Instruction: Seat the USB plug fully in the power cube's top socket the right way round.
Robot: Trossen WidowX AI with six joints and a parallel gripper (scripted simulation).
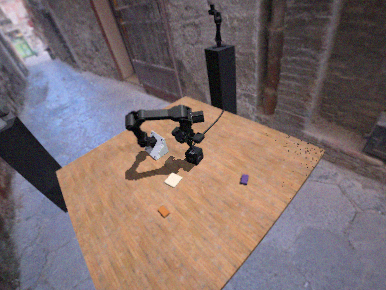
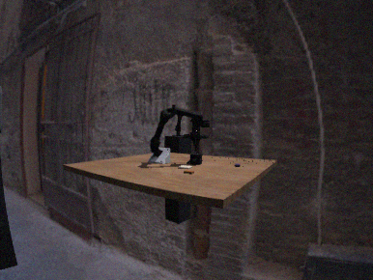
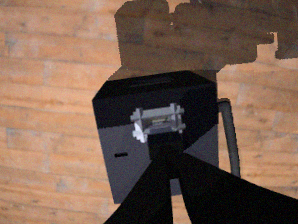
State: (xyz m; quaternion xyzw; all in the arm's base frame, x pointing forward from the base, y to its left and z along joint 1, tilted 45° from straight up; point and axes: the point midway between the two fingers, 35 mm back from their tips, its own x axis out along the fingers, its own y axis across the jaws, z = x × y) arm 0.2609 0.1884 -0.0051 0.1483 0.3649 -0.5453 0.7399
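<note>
Right now the dark USB plug is 2 cm below my gripper tip. Round my gripper tip: small orange block 31 cm to the right, 19 cm ahead, 12 cm below; cream block 17 cm to the right, 12 cm below, 4 cm ahead; purple block 31 cm ahead, 12 cm to the left, 12 cm below.
</note>
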